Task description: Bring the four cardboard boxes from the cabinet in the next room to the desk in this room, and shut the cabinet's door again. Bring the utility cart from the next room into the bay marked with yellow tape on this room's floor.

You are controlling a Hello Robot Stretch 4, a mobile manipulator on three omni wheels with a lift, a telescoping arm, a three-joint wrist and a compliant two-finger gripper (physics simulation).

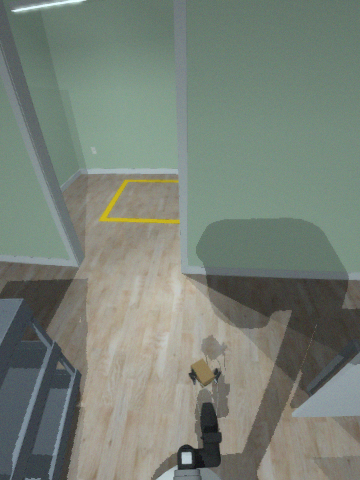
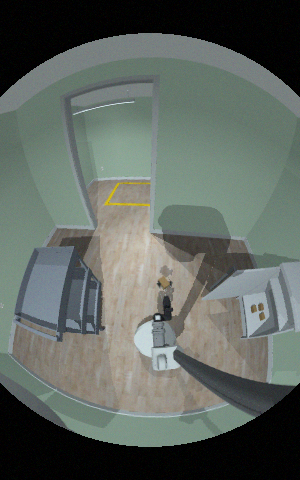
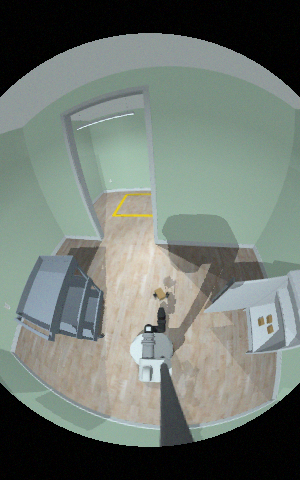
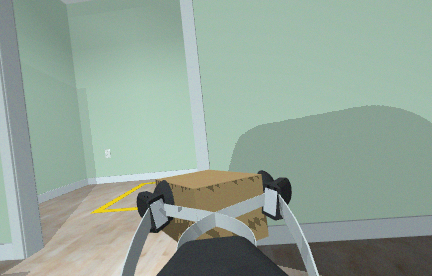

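My gripper (image 1: 204, 376) (image 2: 164, 284) (image 3: 161, 295) (image 4: 215, 191) is shut on a cardboard box (image 1: 202, 371) (image 2: 164, 282) (image 3: 159, 293) (image 4: 227, 200), held above the floor. Three other cardboard boxes (image 2: 261, 308) (image 3: 269, 318) lie inside the white cabinet (image 2: 280, 300) (image 3: 284, 325) at the right. The cabinet's door (image 1: 335, 387) (image 2: 240, 283) (image 3: 242, 294) stands open. The grey utility cart (image 1: 30, 385) (image 2: 47, 280) (image 3: 50, 287) stands at the left. The yellow tape bay (image 1: 140, 220) (image 2: 127, 204) (image 3: 132, 215) (image 4: 117, 210) shows partly through the doorway. The desk does not show.
The doorway is ahead and left, between its left frame post (image 1: 37, 135) (image 2: 77, 165) and right frame post (image 1: 181, 150) (image 2: 154, 160) (image 3: 151, 165) (image 4: 195, 85). A green wall (image 1: 270, 125) (image 4: 310, 60) stands right of it, ahead of my gripper.
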